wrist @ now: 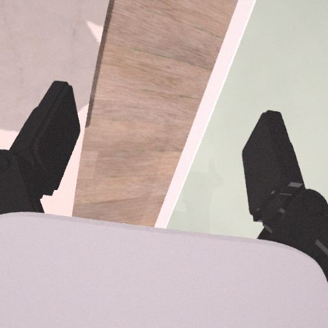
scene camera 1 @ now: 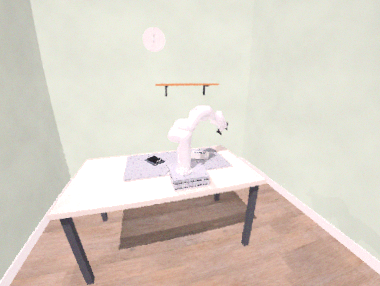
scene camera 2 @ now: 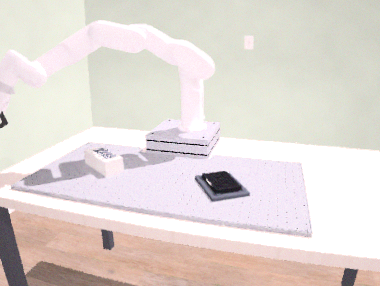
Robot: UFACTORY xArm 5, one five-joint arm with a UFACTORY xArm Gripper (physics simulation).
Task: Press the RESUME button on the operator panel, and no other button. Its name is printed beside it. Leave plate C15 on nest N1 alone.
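Pixels of known places: gripper, fingertip midpoint: (scene camera 1: 223, 131); arm's base at its link origin: (scene camera 1: 184, 170) (scene camera 2: 192, 127).
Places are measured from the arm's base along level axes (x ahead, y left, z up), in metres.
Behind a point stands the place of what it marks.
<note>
The operator panel (scene camera 1: 201, 155) @[x 0.343, y -0.197, z -0.036 m] (scene camera 2: 105, 164) @[x 0.445, y -0.127, z -0.028 m] is a small white box with dark marks on its top. The print and the single buttons are too small to read, so I cannot tell which is RESUME. Plate C15 (scene camera 2: 221, 181) @[x 0.369, y 0.254, z -0.048 m] (scene camera 1: 154, 160) @[x 0.323, y 0.249, z -0.050 m] is black and lies on the grey nest N1 (scene camera 2: 229, 197) @[x 0.425, y 0.298, z -0.067 m]. My gripper (scene camera 1: 223, 129) @[x 0.652, y -0.508, z 0.101 m] (wrist: 165, 118) is open and empty, high up and well apart from the panel, out past the table's edge. In scene camera 2, part of the gripper (scene camera 2: 3, 120) shows at the left edge. The panel and the plate do not show in the wrist view.
A grey perforated board (scene camera 2: 270, 200) @[x 0.386, y 0.412, z -0.073 m] (scene camera 1: 135, 170) @[x 0.193, y 0.404, z -0.073 m] lies on the white table (scene camera 1: 90, 190) @[x -0.052, y 0.687, z -0.086 m] (scene camera 2: 345, 200) @[x 0.276, y 0.629, z -0.086 m] under the panel and nest. The arm's layered base block (scene camera 1: 191, 183) @[x -0.114, y -0.039, z -0.042 m] (scene camera 2: 180, 145) @[x 0.144, y 0.009, z -0.035 m] stands behind the board in scene camera 2. An orange shelf (scene camera 1: 187, 84) hangs on the wall.
</note>
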